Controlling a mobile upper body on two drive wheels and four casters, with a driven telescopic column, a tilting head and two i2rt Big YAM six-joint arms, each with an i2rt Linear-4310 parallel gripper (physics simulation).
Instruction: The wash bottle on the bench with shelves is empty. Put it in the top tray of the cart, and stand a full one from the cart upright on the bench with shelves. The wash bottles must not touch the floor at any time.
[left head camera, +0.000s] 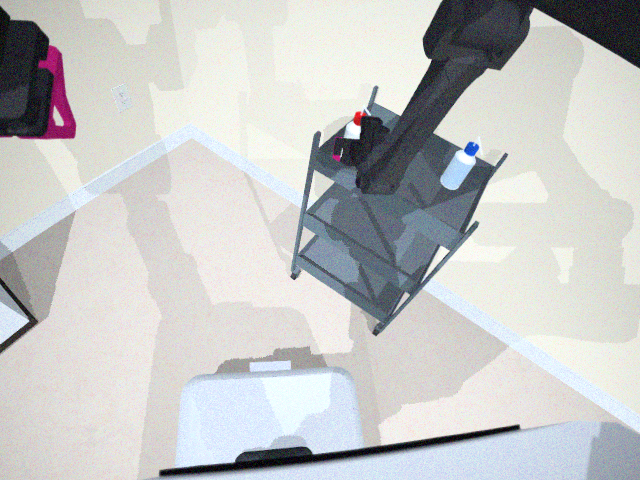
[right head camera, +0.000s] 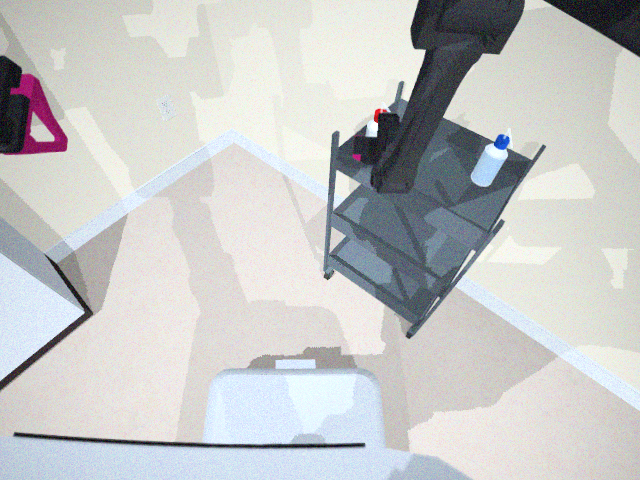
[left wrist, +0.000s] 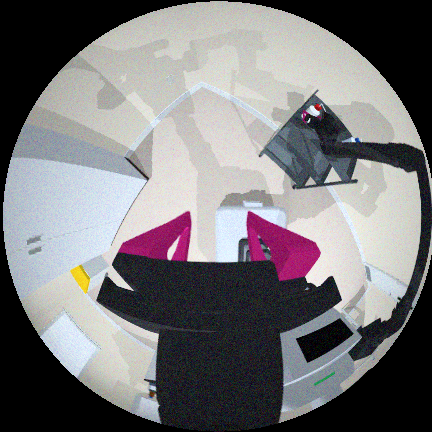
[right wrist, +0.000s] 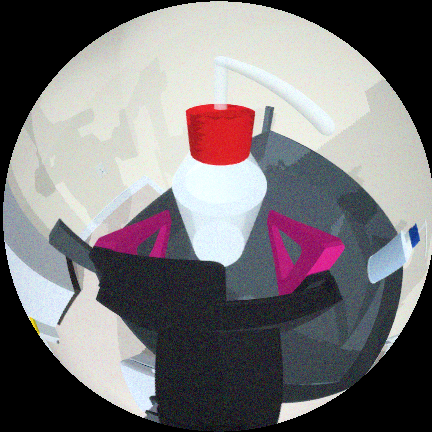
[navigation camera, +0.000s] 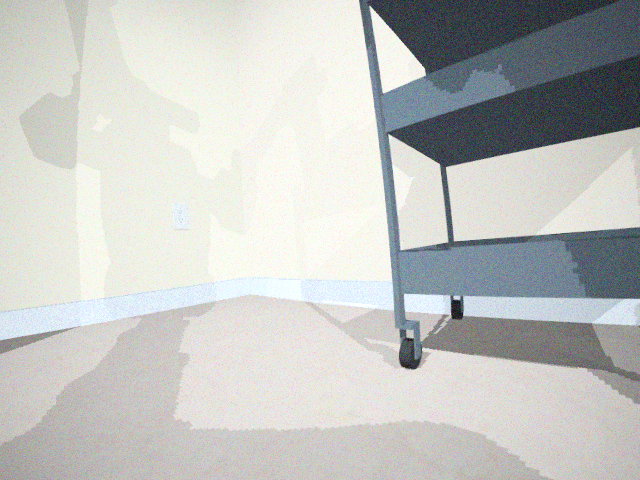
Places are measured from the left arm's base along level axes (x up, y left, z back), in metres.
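Pixels of known places: left gripper, between the fingertips: (left head camera: 43, 130) (right head camera: 42, 145) (left wrist: 218, 216); right gripper, between the fingertips: (left wrist: 309, 113) (right wrist: 218, 215).
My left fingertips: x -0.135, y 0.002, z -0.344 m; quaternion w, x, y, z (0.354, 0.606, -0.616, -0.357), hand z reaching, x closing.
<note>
Ahead of a thing's pixels: the offset from my left fingertips to its middle.
A white wash bottle with a red cap {dx -0.343, dy -0.461, dz -0.468 m} (left head camera: 353, 131) (right head camera: 371, 128) (left wrist: 313, 111) (right wrist: 220, 190) stands upright in the top tray of the grey cart (left head camera: 305, 206) (right head camera: 331, 206) (navigation camera: 385, 155), at its left end in the head views. My right gripper (right wrist: 218, 215) is open, with its pink fingers on either side of this bottle and gaps to its body. A pale blue wash bottle with a blue cap {dx -0.343, dy -0.757, dz -0.378 m} (left head camera: 458, 170) (right head camera: 489, 165) (right wrist: 387, 262) stands at the tray's right end. My left gripper (left wrist: 218, 216) is open and empty, away from the cart. I cannot identify the bench with shelves.
A white rounded box (left head camera: 227, 408) (right head camera: 248, 408) is below the cart in the head views. A white cabinet (right head camera: 31, 320) (left wrist: 75, 200) is at the left. Walls meet in a corner behind. A grey machine (left wrist: 320, 367) is at the lower right of the left wrist view.
</note>
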